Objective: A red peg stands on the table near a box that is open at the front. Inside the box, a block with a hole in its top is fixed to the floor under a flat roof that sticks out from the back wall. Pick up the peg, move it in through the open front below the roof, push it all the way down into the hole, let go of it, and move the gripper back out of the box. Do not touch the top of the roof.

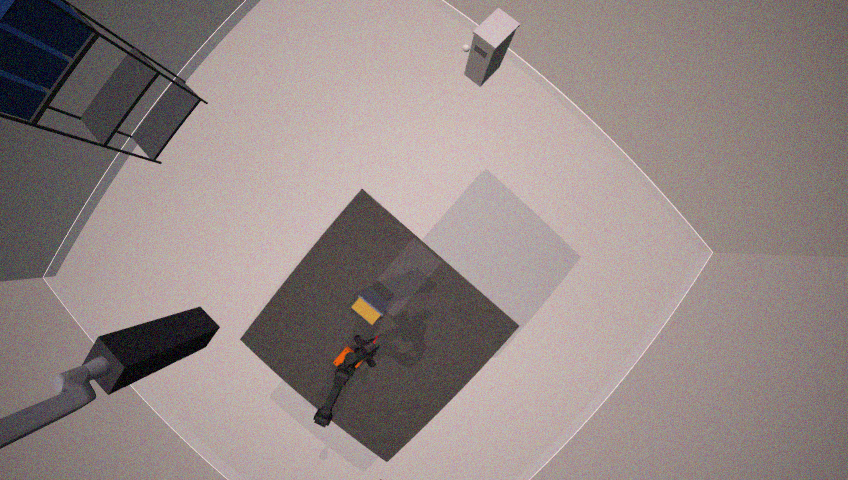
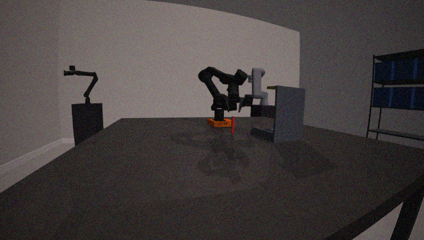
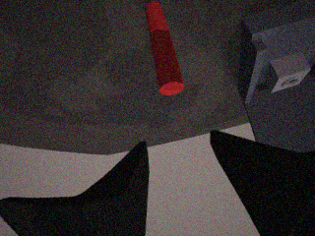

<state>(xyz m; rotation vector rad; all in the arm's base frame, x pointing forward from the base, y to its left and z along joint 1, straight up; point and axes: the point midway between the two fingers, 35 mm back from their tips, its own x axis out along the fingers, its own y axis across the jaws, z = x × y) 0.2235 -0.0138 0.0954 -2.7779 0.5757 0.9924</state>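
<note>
Now: the red peg 30 mm behind my gripper tip, 10 mm to the left of it and 60 mm below it. Round my gripper tip: yellow roof: 140 mm ahead, 170 mm to the left, 110 mm above.
</note>
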